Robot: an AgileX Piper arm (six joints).
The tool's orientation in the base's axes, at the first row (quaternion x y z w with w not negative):
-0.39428, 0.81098, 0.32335, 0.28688
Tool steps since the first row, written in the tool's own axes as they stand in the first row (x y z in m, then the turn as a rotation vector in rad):
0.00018, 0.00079, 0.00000, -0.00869, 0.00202, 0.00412
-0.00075, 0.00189, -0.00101, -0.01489, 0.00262, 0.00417
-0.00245, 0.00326, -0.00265, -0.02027, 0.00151, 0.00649
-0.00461, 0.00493, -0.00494, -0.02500, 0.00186, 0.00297
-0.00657, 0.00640, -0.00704, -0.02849, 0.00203, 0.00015
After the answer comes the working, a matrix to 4 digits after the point.
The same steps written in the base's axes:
-0.00075, 0.00030, 0.00011, 0.00376, 0.00801, 0.00428
-0.00138, 0.00049, 0.00174, 0.00653, 0.01115, 0.00889
-0.00196, 0.00069, 0.00440, 0.01075, 0.01480, 0.01099
-0.00269, 0.00075, 0.00788, 0.01220, 0.01447, 0.01670
-0.00332, 0.00077, 0.01105, 0.01330, 0.01402, 0.02103

The tool's axes in the first row as the columns of a matrix, in the base's axes (rounded; the answer above uses it unrounded):
-0.5245, -0.8250, 0.2103
-0.4540, 0.4800, 0.7507
-0.7203, 0.2982, -0.6263

